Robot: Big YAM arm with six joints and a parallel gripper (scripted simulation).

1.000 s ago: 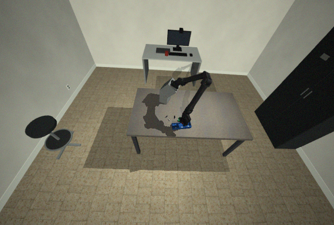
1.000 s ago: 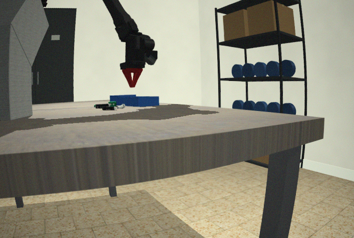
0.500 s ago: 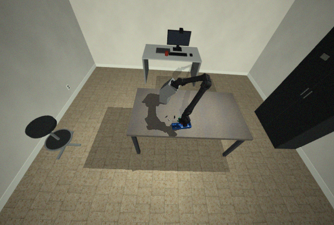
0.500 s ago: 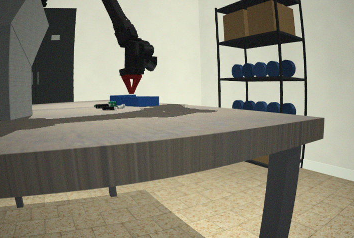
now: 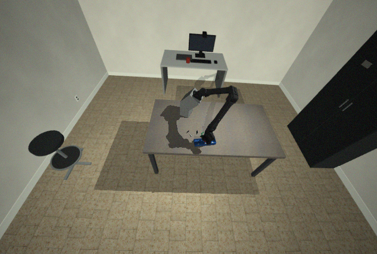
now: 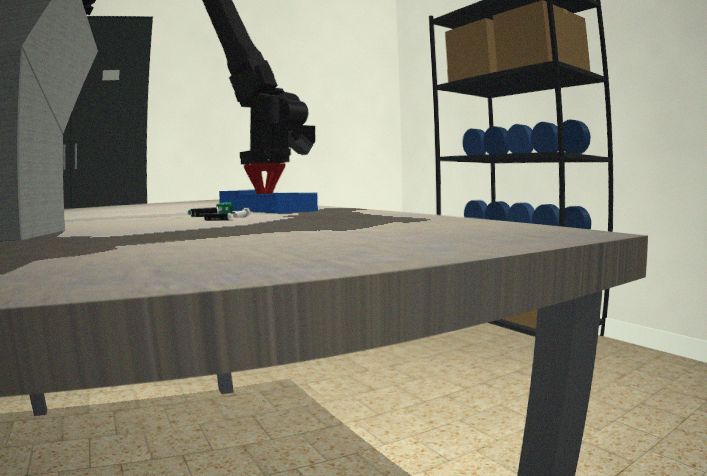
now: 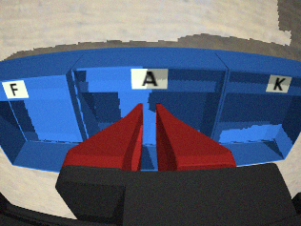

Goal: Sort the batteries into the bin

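Now: the blue tray 1 cm below my hand. The rest, counted from my hand: green 9 V battery (9 cm behind, 3 cm to the right, 2 cm below); then white bolt (8 cm behind, 17 cm to the right, 2 cm below); then thin green battery (14 cm behind, 3 cm to the right, 2 cm below).
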